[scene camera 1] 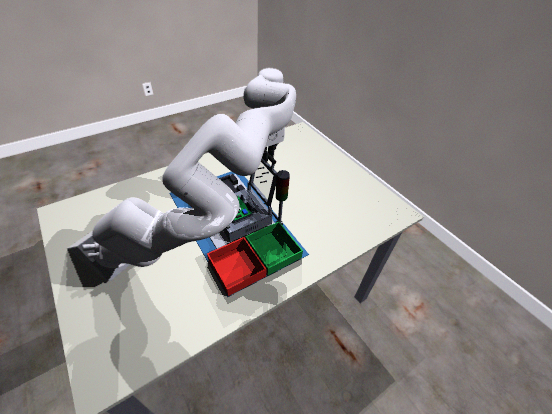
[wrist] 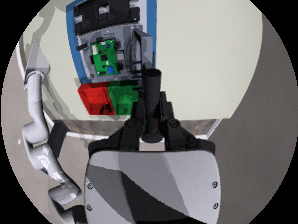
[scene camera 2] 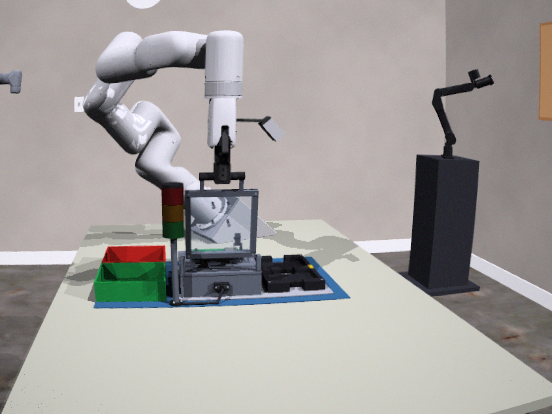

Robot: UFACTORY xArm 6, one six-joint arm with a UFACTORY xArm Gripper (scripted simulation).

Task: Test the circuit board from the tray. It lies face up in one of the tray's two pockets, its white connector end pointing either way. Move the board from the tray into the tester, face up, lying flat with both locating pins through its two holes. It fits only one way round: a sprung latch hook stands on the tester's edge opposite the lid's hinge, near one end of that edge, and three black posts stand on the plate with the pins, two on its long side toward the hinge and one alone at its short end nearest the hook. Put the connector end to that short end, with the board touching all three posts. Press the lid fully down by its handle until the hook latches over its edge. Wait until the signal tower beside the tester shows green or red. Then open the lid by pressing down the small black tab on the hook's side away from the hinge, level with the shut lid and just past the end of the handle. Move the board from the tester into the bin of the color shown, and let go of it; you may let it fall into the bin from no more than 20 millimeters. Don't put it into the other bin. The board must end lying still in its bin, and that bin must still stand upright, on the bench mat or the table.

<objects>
A green bin shows in scene camera 1, in the wrist view and in scene camera 2 (149,284). A red bin shows in scene camera 1, in the wrist view (96,101) and in scene camera 2. One and the same spot on the red bin: (scene camera 2: 114,254) is (scene camera 1: 225,288). The same spot on the green bin: (wrist: 121,98) is (scene camera 1: 265,257).
</objects>
